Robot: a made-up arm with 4 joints.
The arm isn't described. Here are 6 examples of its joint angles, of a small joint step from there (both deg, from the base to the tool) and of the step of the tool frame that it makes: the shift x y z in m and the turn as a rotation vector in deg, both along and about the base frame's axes.
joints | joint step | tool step
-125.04 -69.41 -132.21 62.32 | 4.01 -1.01 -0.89 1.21 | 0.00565 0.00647 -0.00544 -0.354 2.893 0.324
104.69 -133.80 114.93 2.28 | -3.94 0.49 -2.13 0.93 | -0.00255 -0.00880 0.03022 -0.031 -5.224 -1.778
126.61 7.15 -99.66 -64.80 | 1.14 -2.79 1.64 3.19 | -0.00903 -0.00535 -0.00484 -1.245 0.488 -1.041
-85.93 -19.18 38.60 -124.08 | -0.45 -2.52 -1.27 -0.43 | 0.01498 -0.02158 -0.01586 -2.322 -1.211 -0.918
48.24 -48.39 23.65 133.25 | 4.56 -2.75 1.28 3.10 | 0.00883 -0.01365 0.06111 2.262 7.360 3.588
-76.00 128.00 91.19 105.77 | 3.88 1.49 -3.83 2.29 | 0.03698 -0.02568 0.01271 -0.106 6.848 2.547
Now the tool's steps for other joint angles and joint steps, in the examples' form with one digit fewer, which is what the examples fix.
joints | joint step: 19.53 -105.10 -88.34 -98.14 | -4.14 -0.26 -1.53 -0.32
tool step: 0.0515 0.0051 0.0242 0.56 -5.61 0.43
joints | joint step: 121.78 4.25 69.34 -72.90 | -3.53 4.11 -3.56 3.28
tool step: -0.0677 0.0201 -0.0085 0.77 -1.89 3.48
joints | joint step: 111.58 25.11 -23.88 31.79 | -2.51 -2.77 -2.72 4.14
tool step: -0.0200 -0.0253 -0.0031 1.28 2.01 0.57
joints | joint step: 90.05 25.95 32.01 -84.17 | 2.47 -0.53 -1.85 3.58
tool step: -0.0031 -0.0071 0.0329 2.39 6.03 0.28
